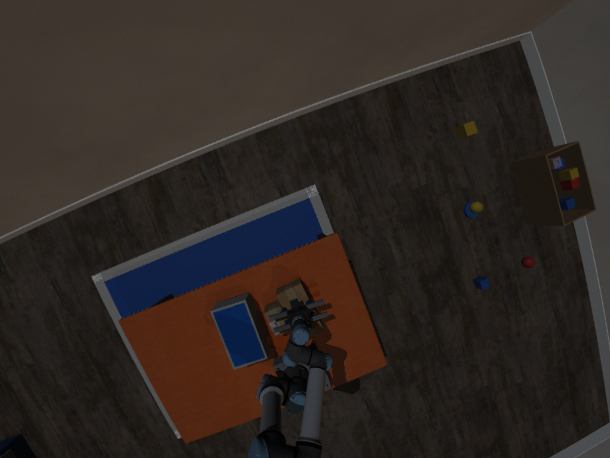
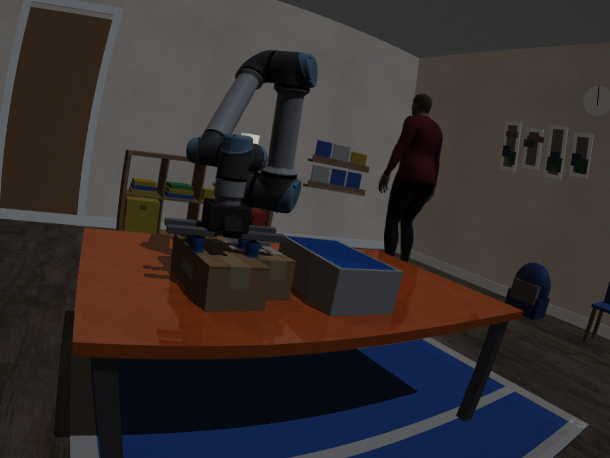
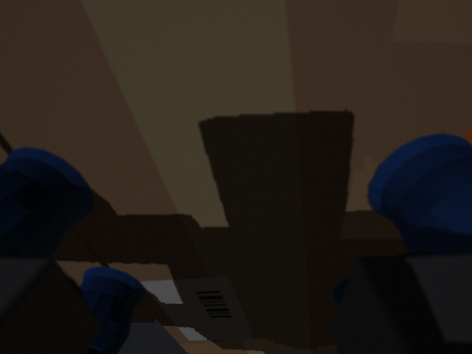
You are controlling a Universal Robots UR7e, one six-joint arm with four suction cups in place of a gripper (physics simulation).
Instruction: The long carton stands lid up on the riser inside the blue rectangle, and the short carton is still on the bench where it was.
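Pixels of known places: hand, tool point: (image 2: 220, 251) (image 3: 231, 239); arm's base, link origin: (image 1: 296, 375).
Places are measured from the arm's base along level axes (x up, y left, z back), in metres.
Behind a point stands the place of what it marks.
Two brown cartons stand side by side on the orange bench (image 1: 187, 374) @[x -0.073, y 0.631, z -0.197 m] (image 2: 142, 315) @[x -0.073, y -0.370, z -0.565 m]. The long carton (image 1: 291, 293) @[x 0.031, y -0.154, z -0.490 m] (image 2: 221, 285) @[x -0.011, y -0.189, z -0.523 m] (image 3: 182, 95) @[x 0.032, y -0.148, z -0.442 m] lies lid up with tape along its top. The short carton (image 1: 272, 310) @[x 0.032, y -0.025, z -0.438 m] (image 2: 281, 278) @[x -0.014, y -0.007, z -0.443 m] stands between it and the grey riser (image 1: 231, 302) @[x 0.014, y 0.171, z -0.553 m] (image 2: 364, 295) @[x -0.019, y 0.173, z -0.553 m]. The riser's top carries the blue rectangle (image 1: 240, 333) @[x 0.047, y 0.180, z -0.383 m] (image 2: 339, 253) @[x 0.047, y 0.185, z -0.389 m], with nothing on it. My suction gripper (image 1: 298, 315) @[x 0.026, y -0.152, z -0.375 m] (image 2: 223, 243) @[x 0.026, y -0.152, z -0.375 m] (image 3: 236, 228) @[x 0.026, y -0.152, z -0.375 m] sits low over the cartons, and its blue cups rest on the long carton's lid. The carton stands on the bench.
A person (image 2: 413, 167) stands beyond the bench near the far wall. A blue rug (image 1: 211, 256) (image 2: 492, 433) lies under the bench. A shelf unit (image 2: 126, 187) stands behind the bench. Small toys and a toy shelf (image 1: 532, 187) are on the floor far off.
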